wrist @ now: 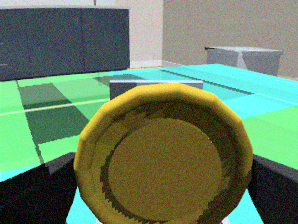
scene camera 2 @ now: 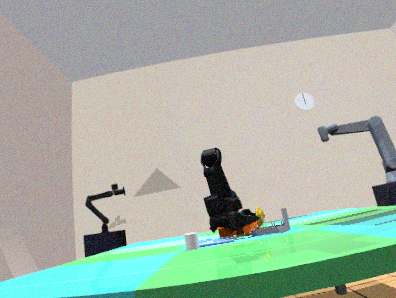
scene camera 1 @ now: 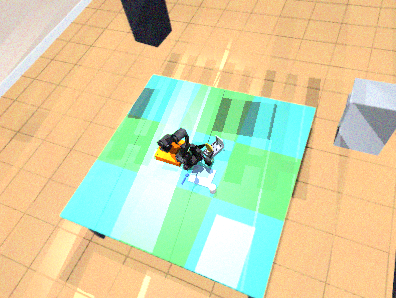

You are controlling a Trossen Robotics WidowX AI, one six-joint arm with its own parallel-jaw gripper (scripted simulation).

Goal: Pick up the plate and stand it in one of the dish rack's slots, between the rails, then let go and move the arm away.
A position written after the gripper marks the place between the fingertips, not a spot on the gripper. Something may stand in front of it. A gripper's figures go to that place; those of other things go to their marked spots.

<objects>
The gripper [wrist: 162, 163] is 10 cm from the lens. A yellow plate [wrist: 160, 146]: 9 cm from the lens.
</objects>
